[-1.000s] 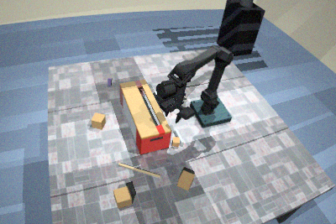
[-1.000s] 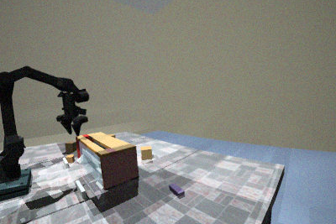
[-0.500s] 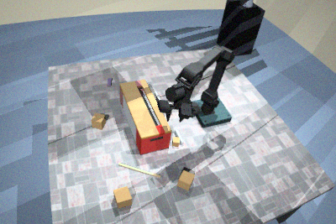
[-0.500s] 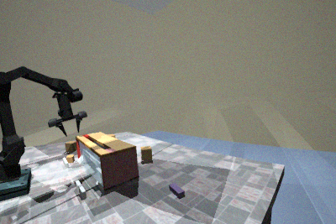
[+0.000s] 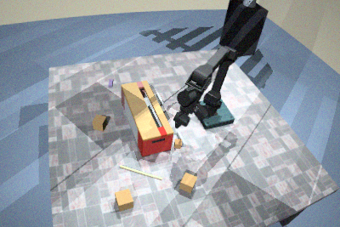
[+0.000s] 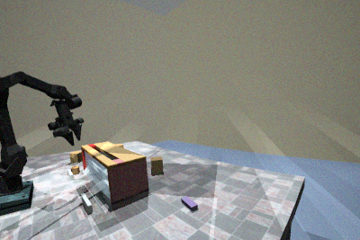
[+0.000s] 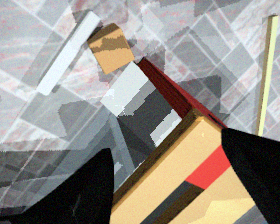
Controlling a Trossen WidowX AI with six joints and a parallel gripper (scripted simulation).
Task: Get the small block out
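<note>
My gripper tip is now 20 mm past the tan block, 10 mm to the right of it and 130 mm above it. Also, from my gripper tip: box: 60 mm ahead, 170 mm to the right, 90 mm below; thin stick: 200 mm ahead, 100 mm to the left, 150 mm below.
</note>
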